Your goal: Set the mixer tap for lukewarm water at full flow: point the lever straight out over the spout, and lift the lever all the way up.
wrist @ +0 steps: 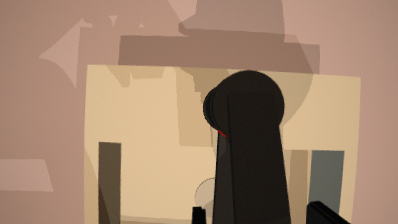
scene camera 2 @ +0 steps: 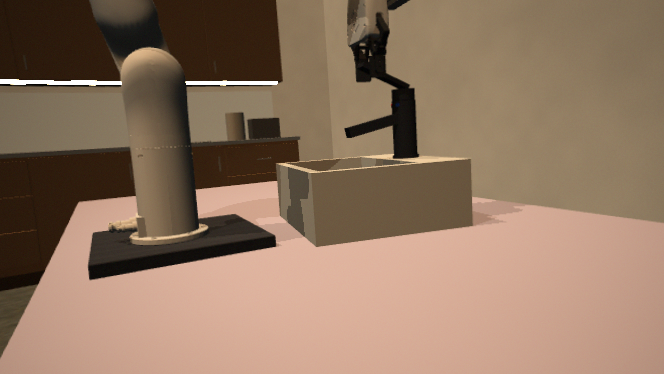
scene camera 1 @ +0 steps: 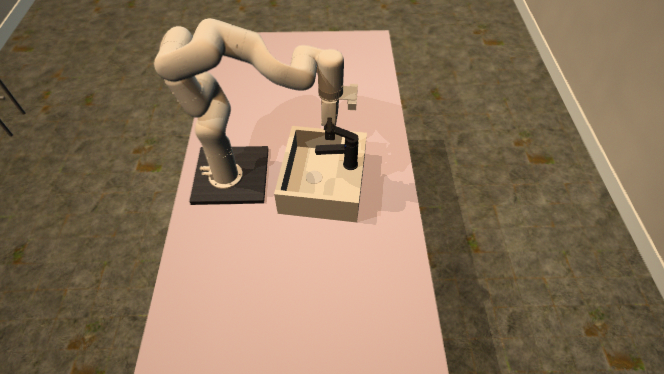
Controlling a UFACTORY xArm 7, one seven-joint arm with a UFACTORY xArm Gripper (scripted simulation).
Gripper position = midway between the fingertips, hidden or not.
I see my gripper (scene camera 2: pixel 370 79), a black mixer tap (wrist: pixel 223 199) and a beige sink basin (wrist: pixel 126 106).
